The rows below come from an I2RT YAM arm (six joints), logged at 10 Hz.
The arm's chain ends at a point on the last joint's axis. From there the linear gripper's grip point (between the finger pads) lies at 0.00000 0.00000 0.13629 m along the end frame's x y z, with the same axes.
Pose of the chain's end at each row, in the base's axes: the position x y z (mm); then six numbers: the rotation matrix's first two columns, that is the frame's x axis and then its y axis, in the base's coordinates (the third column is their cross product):
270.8 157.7 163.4 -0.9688 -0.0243 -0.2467 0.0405 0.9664 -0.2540
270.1 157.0 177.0 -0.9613 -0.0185 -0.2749 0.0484 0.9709 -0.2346
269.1 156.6 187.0 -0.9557 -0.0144 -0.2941 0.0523 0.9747 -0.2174
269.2 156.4 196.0 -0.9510 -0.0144 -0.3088 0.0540 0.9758 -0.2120
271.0 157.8 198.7 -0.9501 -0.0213 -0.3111 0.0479 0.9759 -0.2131
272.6 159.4 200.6 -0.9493 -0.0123 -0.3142 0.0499 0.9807 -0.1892
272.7 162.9 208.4 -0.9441 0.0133 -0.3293 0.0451 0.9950 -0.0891
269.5 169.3 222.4 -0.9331 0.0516 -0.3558 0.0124 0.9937 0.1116
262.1 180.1 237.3 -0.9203 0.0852 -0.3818 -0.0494 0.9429 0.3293
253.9 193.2 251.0 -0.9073 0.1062 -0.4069 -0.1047 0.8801 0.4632
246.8 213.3 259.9 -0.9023 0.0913 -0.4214 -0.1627 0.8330 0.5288
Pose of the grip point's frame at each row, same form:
304.1 122.8 35.9 -0.9688 -0.0243 -0.2467 0.0405 0.9664 -0.2540
307.1 124.5 49.9 -0.9613 -0.0185 -0.2749 0.0484 0.9709 -0.2346
308.6 126.2 60.1 -0.9557 -0.0144 -0.2941 0.0523 0.9747 -0.2174
310.7 126.6 69.6 -0.9510 -0.0144 -0.3088 0.0540 0.9758 -0.2120
313.0 128.2 72.5 -0.9501 -0.0213 -0.3111 0.0479 0.9759 -0.2131
314.9 132.8 73.8 -0.9493 -0.0123 -0.3142 0.0499 0.9807 -0.1892
317.2 149.4 80.3 -0.9441 0.0133 -0.3293 0.0451 0.9950 -0.0891
318.5 182.9 95.9 -0.9331 0.0516 -0.3558 0.0124 0.9937 0.1116
315.0 224.0 119.6 -0.9203 0.0852 -0.3818 -0.0494 0.9429 0.3293
309.4 256.3 143.7 -0.9073 0.1062 -0.4069 -0.1047 0.8801 0.4632
301.2 287.7 159.5 -0.9023 0.0913 -0.4214 -0.1627 0.8330 0.5288

